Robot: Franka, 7 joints.
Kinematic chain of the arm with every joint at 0, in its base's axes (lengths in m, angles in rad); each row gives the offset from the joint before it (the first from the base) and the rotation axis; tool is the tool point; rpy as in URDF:
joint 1: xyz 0 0 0.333 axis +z
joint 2: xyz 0 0 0 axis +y
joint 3: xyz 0 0 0.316 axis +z
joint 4: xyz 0.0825 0 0 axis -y
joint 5: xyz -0.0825 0 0.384 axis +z
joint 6: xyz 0 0 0 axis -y
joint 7: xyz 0.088 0 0 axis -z
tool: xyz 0 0 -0.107 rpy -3.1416 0 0
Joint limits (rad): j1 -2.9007..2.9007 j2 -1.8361..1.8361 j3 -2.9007..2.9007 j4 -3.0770..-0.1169 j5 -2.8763..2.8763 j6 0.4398..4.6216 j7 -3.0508..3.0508
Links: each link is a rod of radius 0.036 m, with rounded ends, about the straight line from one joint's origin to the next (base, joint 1, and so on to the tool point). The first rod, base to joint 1, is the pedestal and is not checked.
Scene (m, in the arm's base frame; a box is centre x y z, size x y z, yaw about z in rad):
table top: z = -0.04
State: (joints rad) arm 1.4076 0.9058 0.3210 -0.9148 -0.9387 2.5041 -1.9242
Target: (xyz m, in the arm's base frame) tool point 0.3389 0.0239 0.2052
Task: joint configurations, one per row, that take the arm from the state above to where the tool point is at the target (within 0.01 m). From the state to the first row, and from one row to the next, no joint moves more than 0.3 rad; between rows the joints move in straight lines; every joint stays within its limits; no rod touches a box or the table.
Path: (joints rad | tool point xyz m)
1: 1.3098 0.7996 0.1870 -1.1810 -0.9049 2.3292 -1.9242 | 0.1191 0.7820 0.3572
2: 1.2119 0.6935 0.0531 -1.4471 -0.8712 2.1544 -1.9242 | 0.2568 0.6846 0.2915
3: 1.1141 0.5873 -0.0809 -1.7133 -0.8374 1.9795 -1.9242 | 0.3688 0.5362 0.2452
4: 1.0163 0.4811 -0.2148 -1.9794 -0.8036 1.8047 -1.9242 | 0.4265 0.3559 0.2180
5: 0.9185 0.3750 -0.3488 -2.2456 -0.7699 1.6298 -1.9242 | 0.4152 0.1741 0.2059
6: 0.8206 0.2688 -0.4827 -2.5117 -0.7361 1.4550 -1.9242 | 0.3389 0.0239 0.2052

